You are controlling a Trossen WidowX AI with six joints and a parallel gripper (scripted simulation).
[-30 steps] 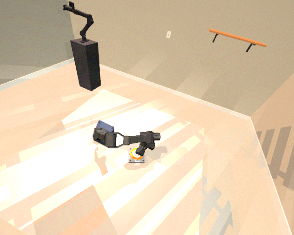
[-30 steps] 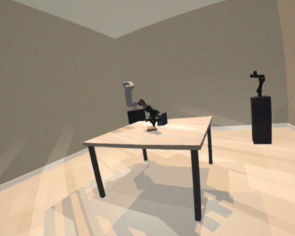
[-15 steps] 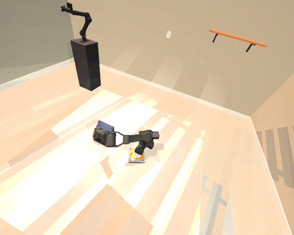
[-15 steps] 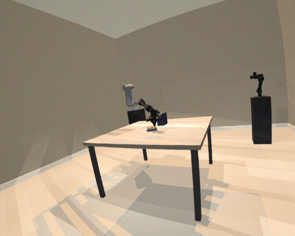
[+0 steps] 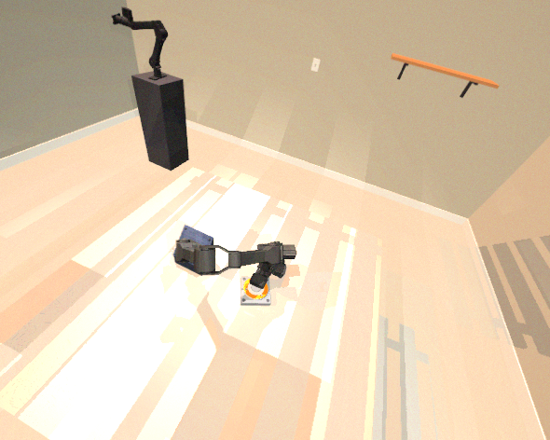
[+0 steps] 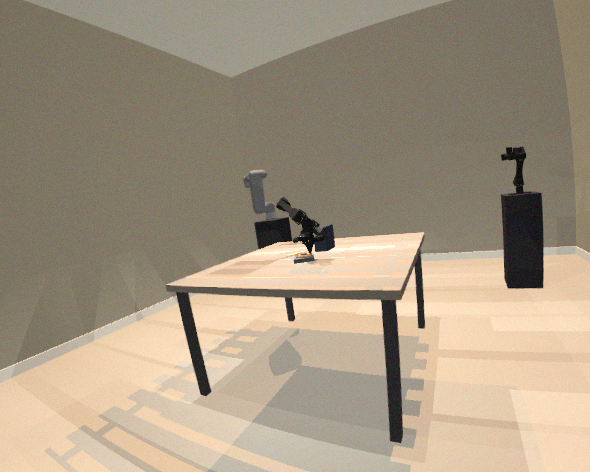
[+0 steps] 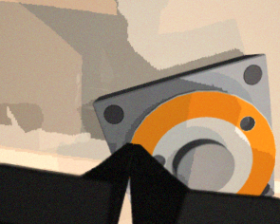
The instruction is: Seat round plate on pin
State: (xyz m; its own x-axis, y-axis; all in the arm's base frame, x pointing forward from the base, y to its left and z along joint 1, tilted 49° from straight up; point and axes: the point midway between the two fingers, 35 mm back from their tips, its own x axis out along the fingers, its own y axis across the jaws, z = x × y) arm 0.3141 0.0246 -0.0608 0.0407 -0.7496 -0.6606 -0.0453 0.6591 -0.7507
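Now: gripper tip 3 cm to the left of the round plate, 1 cm past it and 1 cm above it.
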